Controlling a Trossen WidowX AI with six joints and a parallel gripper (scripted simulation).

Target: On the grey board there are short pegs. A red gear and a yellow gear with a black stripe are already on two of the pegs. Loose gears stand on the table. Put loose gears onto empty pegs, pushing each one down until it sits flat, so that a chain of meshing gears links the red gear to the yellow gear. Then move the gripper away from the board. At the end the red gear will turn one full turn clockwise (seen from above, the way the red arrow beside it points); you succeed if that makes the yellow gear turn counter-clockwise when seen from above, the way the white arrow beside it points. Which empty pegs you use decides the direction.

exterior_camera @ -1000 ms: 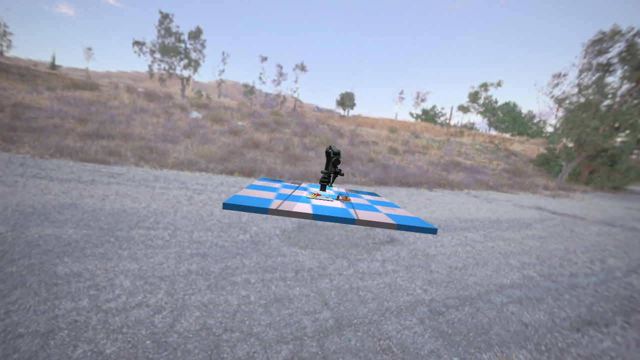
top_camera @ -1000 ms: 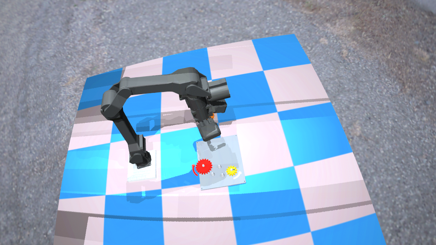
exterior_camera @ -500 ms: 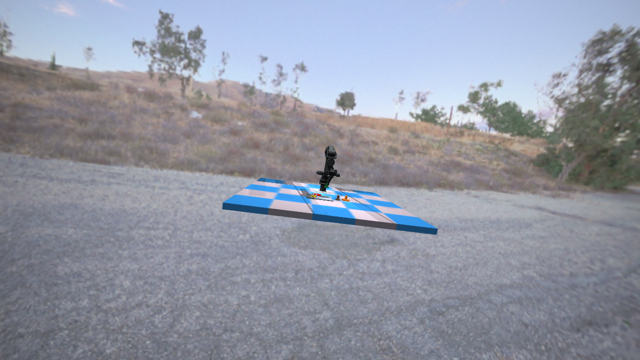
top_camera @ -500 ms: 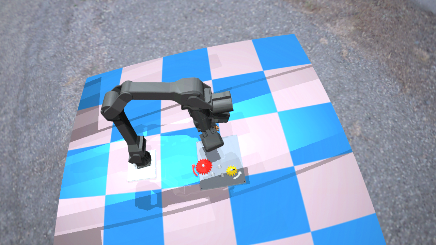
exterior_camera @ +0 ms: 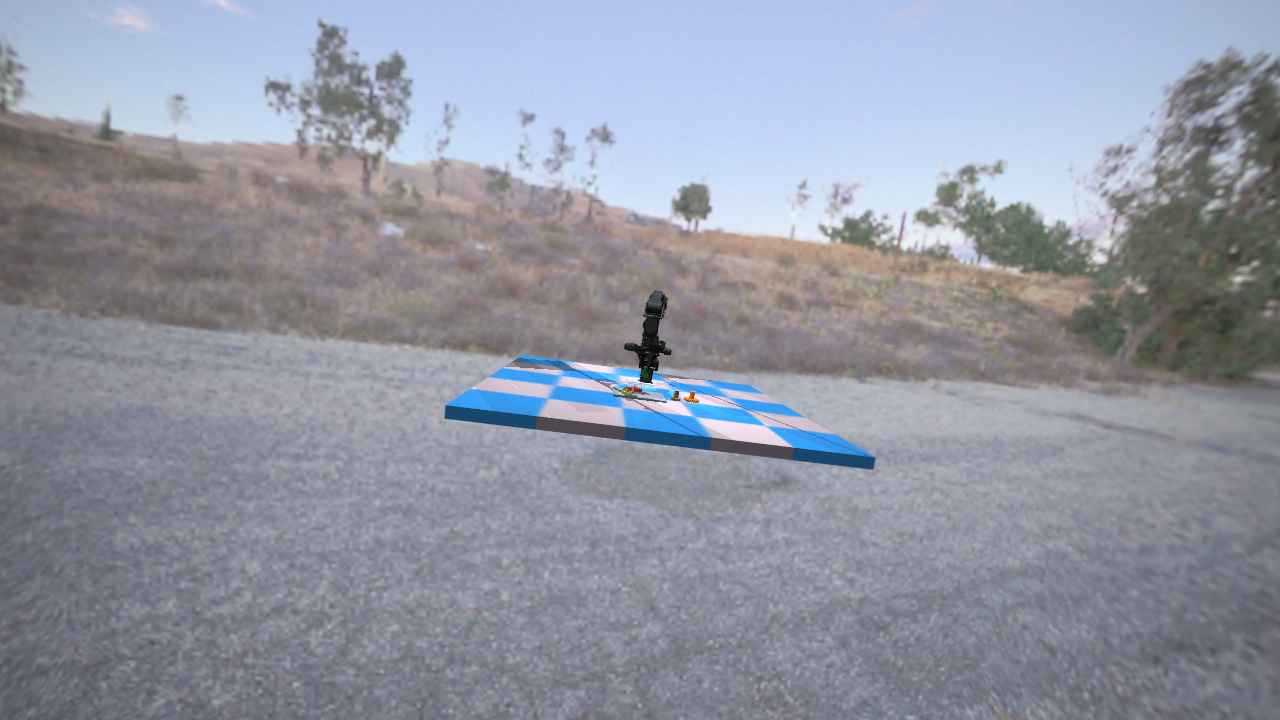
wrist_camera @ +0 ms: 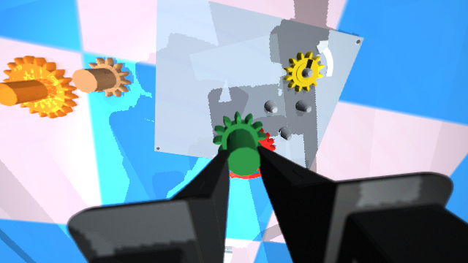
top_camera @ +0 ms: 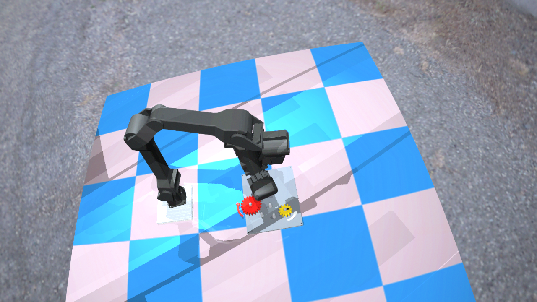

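The red gear lies 90 mm below my gripper tip, 50 mm behind it and 20 mm to the right of it. Also, from my gripper tip: red arrow (100 mm below, 90 mm behind, 20 mm to the right); white arrow (100 mm below, 90 mm to the right, 70 mm ahead); green gear (10 mm below).
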